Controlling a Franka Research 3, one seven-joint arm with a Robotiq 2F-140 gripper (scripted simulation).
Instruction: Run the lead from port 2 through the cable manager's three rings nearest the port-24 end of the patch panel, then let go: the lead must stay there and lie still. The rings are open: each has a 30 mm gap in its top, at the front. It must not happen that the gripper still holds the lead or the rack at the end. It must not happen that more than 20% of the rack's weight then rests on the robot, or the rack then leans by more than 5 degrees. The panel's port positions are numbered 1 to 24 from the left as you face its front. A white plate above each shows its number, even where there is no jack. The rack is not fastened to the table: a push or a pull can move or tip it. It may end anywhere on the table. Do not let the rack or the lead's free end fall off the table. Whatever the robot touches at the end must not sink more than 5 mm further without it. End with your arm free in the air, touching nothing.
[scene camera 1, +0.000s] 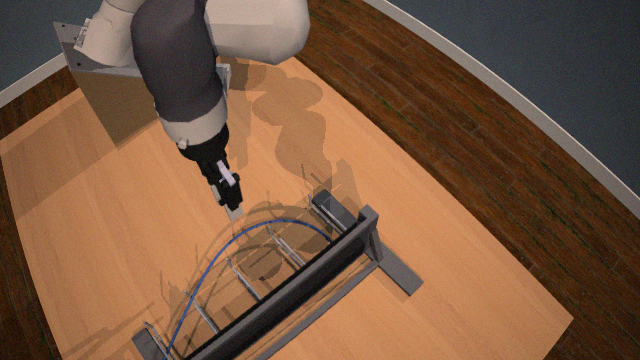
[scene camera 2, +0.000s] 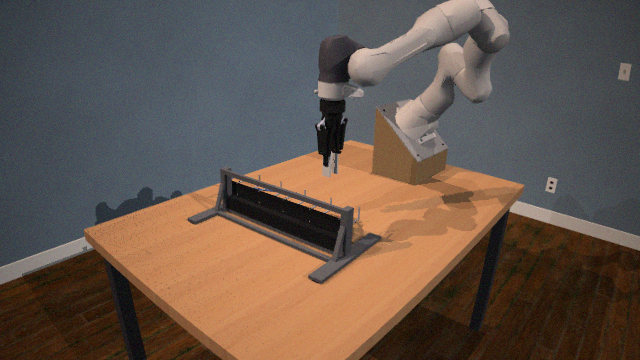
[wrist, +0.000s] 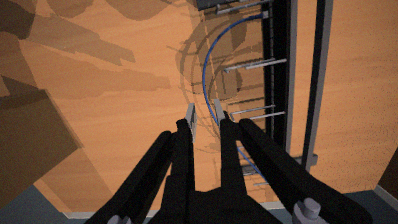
Labels:
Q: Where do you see my gripper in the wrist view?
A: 205, 108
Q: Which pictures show my gripper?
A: Scene camera 1, scene camera 2 and the wrist view: all of them.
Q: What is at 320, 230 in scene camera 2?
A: A grey rack.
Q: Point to my gripper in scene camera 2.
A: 330, 174

